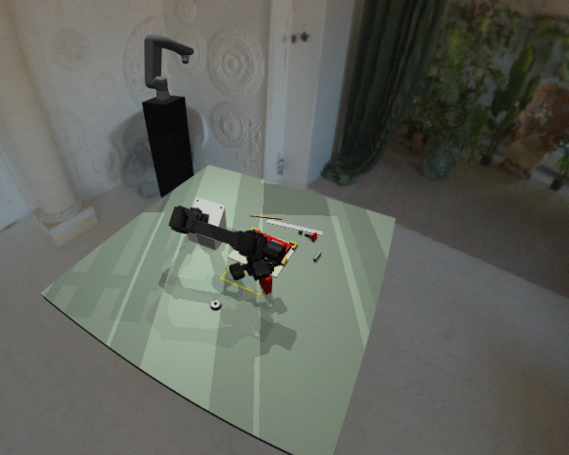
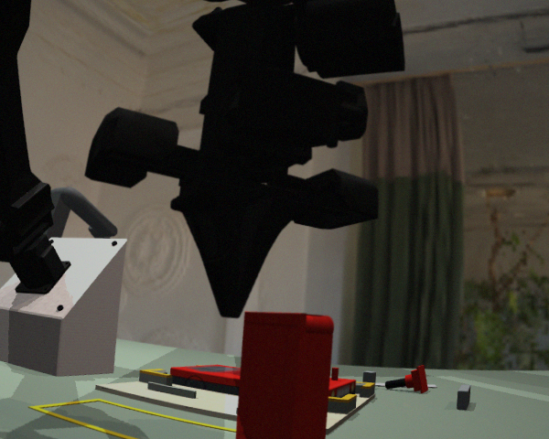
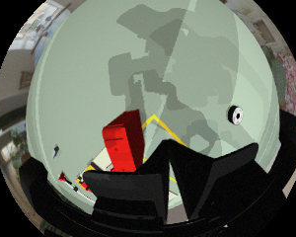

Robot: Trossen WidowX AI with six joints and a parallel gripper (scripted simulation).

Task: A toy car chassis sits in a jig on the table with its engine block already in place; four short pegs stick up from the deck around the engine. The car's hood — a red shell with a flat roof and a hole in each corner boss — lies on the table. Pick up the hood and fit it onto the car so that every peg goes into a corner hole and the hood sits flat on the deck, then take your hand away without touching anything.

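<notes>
Right now the red hood is 20 mm ahead of my gripper tip, 40 mm to the left of it and 40 mm below it. Also, from my gripper tip: wheel: 120 mm behind, 120 mm to the right, 80 mm below; then grey engine block: 20 mm behind, 270 mm to the left, 70 mm below; then jig plate: 60 mm behind, 250 mm to the left, 80 mm below.
</notes>
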